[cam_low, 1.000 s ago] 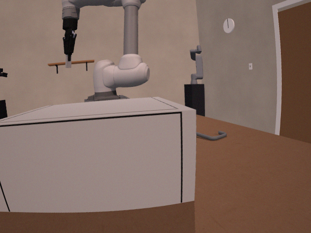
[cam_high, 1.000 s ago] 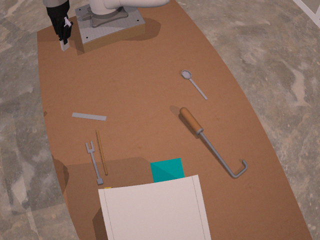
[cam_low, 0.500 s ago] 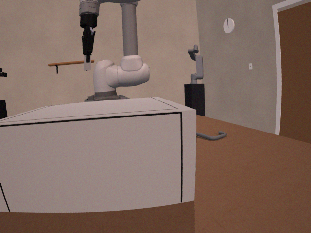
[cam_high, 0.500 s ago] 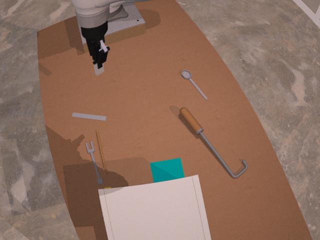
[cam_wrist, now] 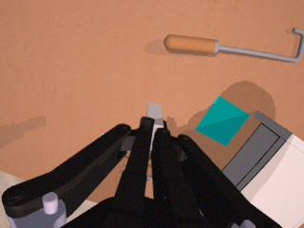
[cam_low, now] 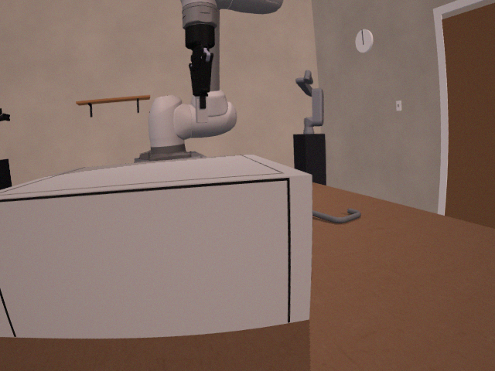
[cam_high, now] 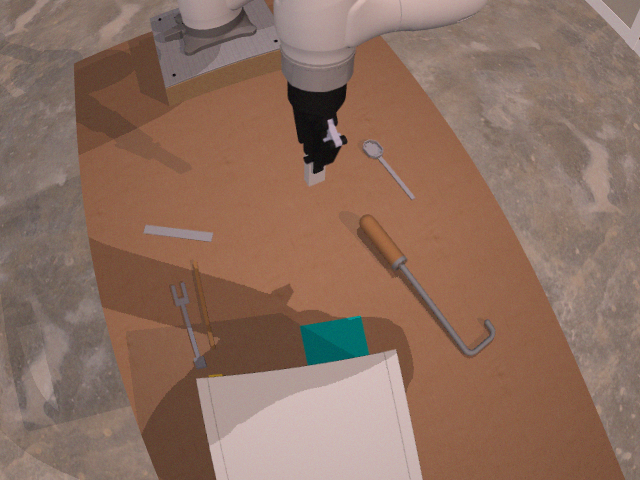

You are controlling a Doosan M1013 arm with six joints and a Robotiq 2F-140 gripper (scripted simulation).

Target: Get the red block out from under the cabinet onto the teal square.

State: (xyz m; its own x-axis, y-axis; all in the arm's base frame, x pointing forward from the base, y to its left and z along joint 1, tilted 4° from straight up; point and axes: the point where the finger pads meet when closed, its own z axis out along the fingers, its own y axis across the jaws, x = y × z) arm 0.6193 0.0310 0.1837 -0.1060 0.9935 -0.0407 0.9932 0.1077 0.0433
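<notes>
Right now the long hook tool is 220 mm below my hand, 170 mm to the left of it and 150 mm ahead of it. The rest, counted from my hand: grey spoon 230 mm below, 190 mm to the left, 130 mm behind; thin wooden stick 230 mm to the right, 230 mm below, 40 mm ahead; teal square 240 mm below, 200 mm ahead, 40 mm to the right.
</notes>
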